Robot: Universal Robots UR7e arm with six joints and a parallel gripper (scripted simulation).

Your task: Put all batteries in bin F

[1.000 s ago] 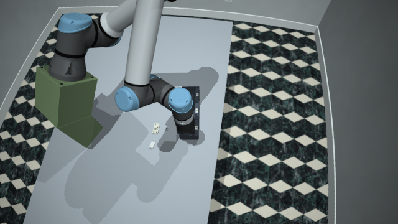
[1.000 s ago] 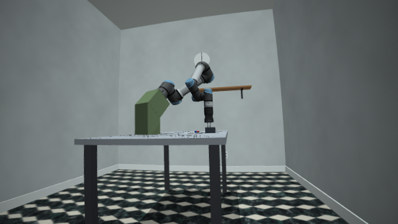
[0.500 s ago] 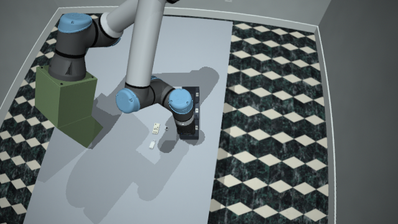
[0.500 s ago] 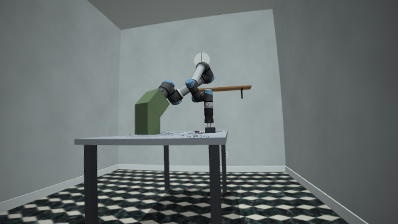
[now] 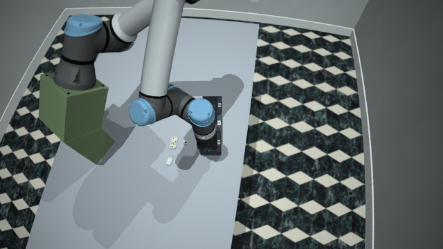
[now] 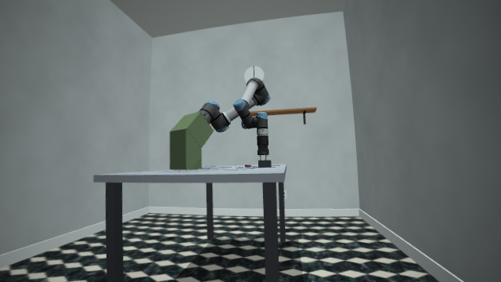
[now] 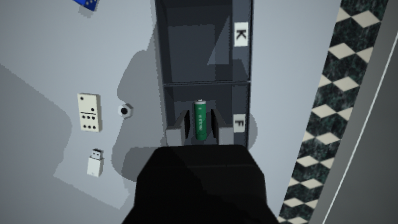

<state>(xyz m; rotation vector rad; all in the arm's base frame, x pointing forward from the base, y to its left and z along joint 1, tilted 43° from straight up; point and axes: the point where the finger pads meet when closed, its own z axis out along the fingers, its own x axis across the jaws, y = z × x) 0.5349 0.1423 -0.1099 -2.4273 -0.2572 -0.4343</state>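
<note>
The green battery lies 20 mm below my hand. From my hand the other things lie so: dark bin (20 mm behind, 80 mm to the left, 10 mm below); white domino (150 mm behind, 40 mm to the right, 30 mm below); ring-shaped part (100 mm behind, 20 mm to the right, 30 mm below).
</note>
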